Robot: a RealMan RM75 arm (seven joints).
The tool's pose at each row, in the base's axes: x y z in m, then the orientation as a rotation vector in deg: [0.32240, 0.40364, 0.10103, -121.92, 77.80, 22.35]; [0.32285, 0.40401, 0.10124, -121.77, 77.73, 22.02]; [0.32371, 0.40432, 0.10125, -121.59, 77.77, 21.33]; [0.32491, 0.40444, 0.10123, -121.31, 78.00, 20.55]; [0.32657, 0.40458, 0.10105, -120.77, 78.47, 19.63]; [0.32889, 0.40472, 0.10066, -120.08, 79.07, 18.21]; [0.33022, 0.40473, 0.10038, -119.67, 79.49, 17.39]
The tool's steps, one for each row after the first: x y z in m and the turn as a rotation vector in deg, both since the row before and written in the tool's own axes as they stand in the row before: [-0.00018, -0.00059, 0.00009, 0.29, 0.08, -0.08]; [0.00015, -0.00087, 0.00024, 0.46, 0.31, -0.09]; [0.00045, -0.00110, 0.00018, 0.53, 0.40, 0.05]; [0.00072, -0.00147, 0.00037, 0.73, 0.47, 0.25]; [0.00111, -0.00198, 0.00063, 1.04, 0.74, 0.26]; [0.00071, -0.00109, 0.00039, 0.59, 0.46, 0.20]
